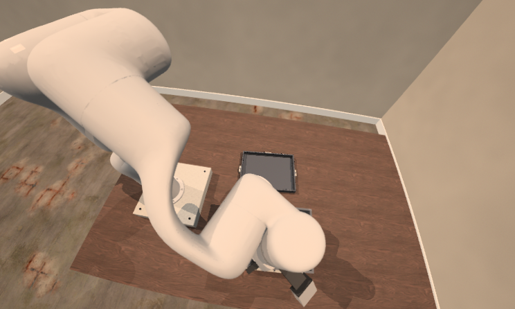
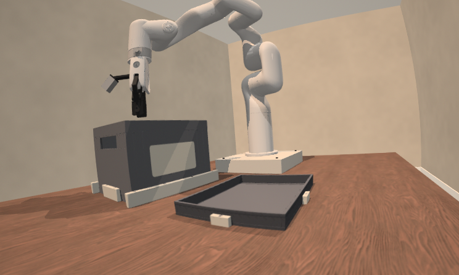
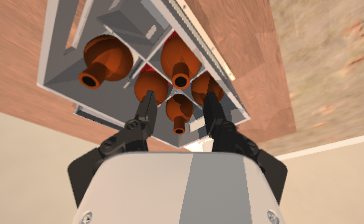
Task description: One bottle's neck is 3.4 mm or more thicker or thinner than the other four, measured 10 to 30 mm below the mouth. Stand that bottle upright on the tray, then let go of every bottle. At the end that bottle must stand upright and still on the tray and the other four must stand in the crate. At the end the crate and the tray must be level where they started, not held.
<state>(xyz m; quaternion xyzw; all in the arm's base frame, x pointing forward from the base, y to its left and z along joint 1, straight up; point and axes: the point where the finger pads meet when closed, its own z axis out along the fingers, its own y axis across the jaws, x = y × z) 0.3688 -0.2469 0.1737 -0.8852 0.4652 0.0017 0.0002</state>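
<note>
Now: the brown bottle 10 mm ahead of my hand, 90 mm to the left of it and 130 mm below it. Round my hand: dark tray 50 mm ahead, 340 mm to the left, 210 mm below; then dark grey crate 10 mm ahead, 50 mm to the left, 140 mm below.
</note>
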